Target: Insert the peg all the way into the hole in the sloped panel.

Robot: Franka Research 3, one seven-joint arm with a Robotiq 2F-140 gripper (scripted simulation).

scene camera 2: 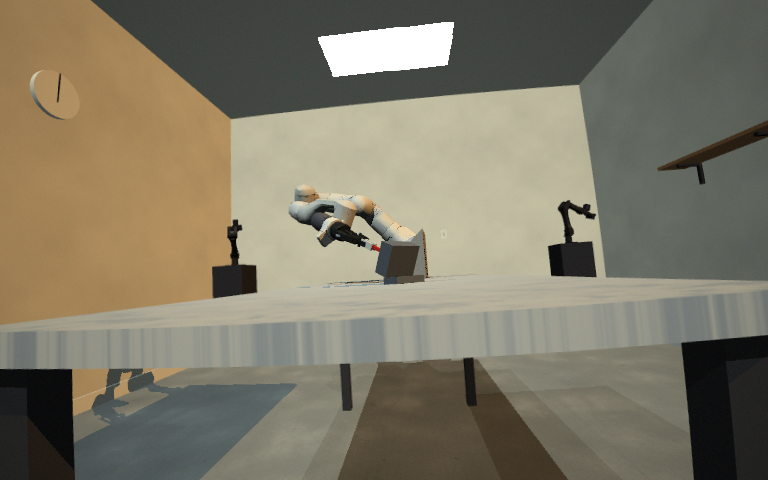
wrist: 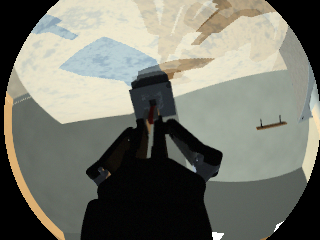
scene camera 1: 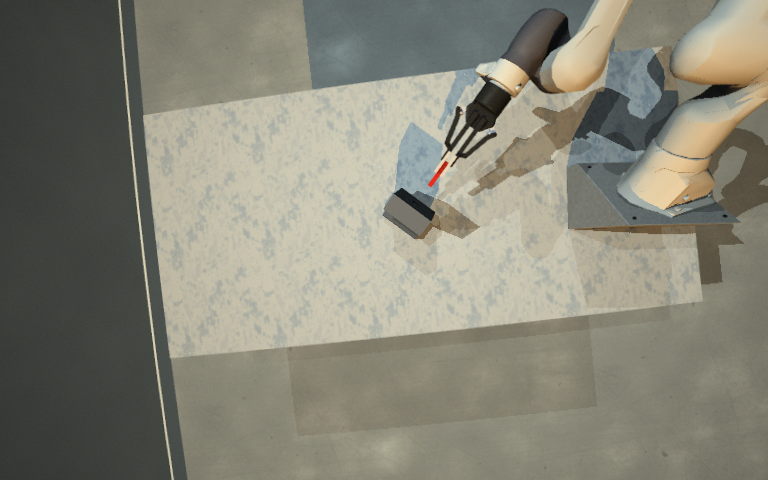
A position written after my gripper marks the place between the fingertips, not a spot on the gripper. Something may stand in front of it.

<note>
I see my gripper (scene camera 1: 438,173).
My gripper is seen too in the wrist view (wrist: 152,114).
</note>
